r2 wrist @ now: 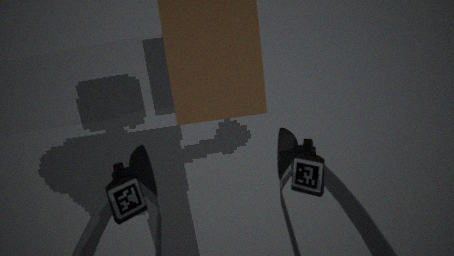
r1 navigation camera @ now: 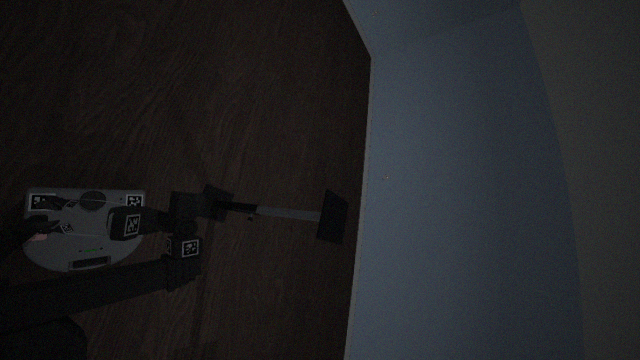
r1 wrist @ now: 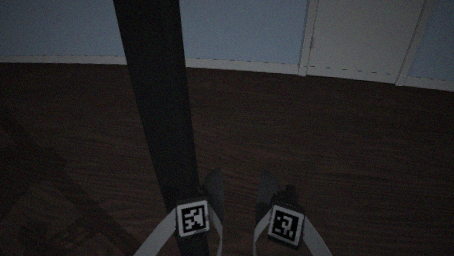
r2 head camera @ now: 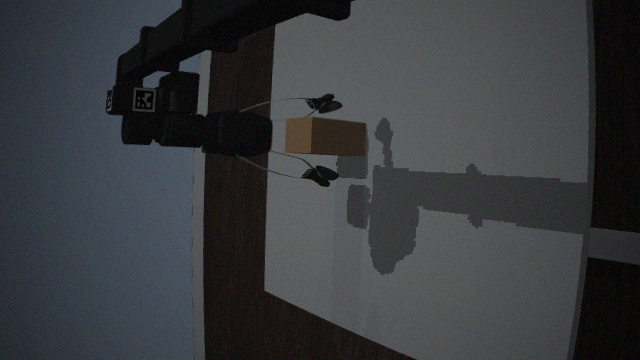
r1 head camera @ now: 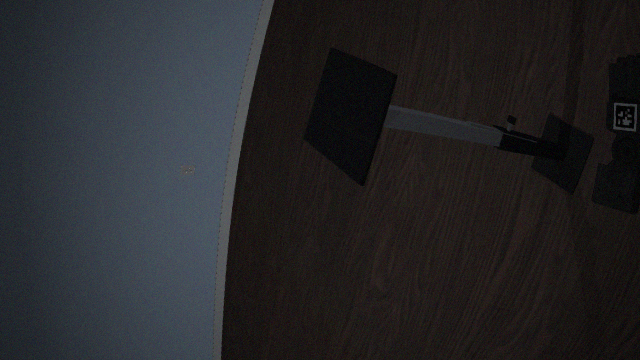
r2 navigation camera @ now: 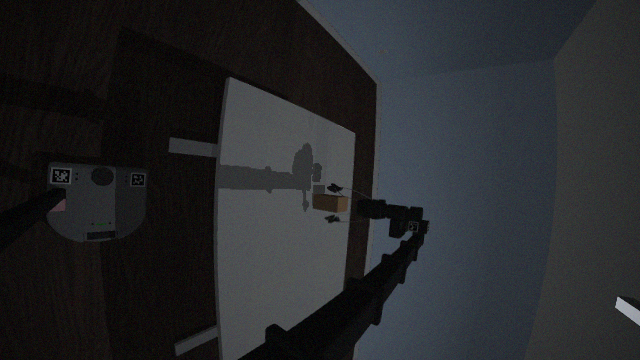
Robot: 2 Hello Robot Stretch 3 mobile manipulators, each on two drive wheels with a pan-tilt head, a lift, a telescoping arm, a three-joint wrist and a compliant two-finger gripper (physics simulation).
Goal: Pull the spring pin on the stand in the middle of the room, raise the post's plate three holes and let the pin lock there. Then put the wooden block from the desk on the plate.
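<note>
The stand's black plate (r1 head camera: 350,117) (r1 navigation camera: 333,217) tops a grey post (r1 head camera: 445,125) (r1 navigation camera: 287,213). The post rises from a black sleeve (r1 head camera: 530,145); the small dark pin knob (r1 head camera: 511,120) (r1 navigation camera: 250,218) is at its side. My r1 gripper (r1 navigation camera: 47,212) (r1 wrist: 241,187) is open and empty, folded back over r1's base, apart from the stand. The wooden block (r2 head camera: 337,136) (r2 navigation camera: 330,202) (r2 wrist: 215,60) is on the white desk (r2 head camera: 450,300) (r2 navigation camera: 260,240). My r2 gripper (r2 head camera: 325,139) (r2 navigation camera: 333,203) (r2 wrist: 215,160) is open over the desk; in the wrist view the block lies ahead of the fingertips.
The stand's flat foot (r1 head camera: 575,160) is close to r1's folded wrist. A dark upright beam (r1 wrist: 160,100) passes beside r1's left finger. A door (r1 wrist: 367,40) and blue walls stand behind. The r2 arm (r2 navigation camera: 350,300) reaches across the desk; its base (r2 navigation camera: 102,210) stands before it.
</note>
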